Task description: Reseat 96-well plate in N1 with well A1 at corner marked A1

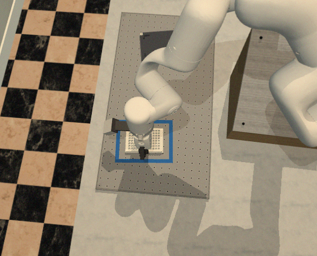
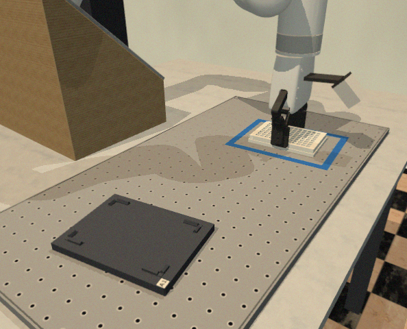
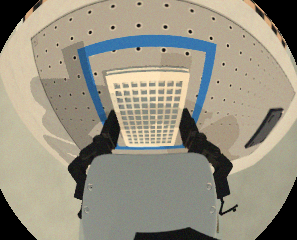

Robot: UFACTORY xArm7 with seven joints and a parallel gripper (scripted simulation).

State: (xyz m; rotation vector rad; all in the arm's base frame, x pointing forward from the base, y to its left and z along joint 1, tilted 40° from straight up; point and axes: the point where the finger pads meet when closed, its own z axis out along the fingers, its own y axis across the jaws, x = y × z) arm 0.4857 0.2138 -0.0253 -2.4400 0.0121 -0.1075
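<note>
My hand is 5 cm past the dark plate nest N1, 38 cm to the left of it and 1 cm above it. The rest, counted from my hand: white 96-well plate: 1 cm below; then A1 label: 3 cm ahead, 42 cm to the right, 1 cm below.
</note>
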